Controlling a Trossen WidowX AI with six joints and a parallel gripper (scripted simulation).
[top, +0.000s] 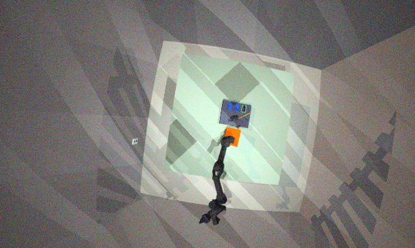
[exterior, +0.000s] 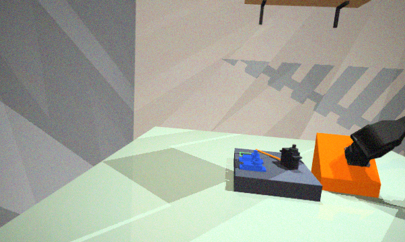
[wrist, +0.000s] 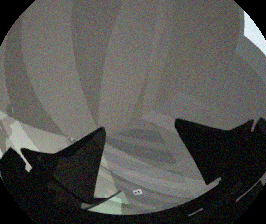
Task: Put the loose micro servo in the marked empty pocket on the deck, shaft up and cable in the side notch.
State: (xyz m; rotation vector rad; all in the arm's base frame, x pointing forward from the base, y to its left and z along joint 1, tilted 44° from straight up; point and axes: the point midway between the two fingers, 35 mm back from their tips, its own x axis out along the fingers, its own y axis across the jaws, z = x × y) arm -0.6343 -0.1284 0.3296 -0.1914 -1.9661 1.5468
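Now: the dark grey robot deck 880 mm ahead of my gripper tip, 420 mm below it and 160 mm to the right of it.
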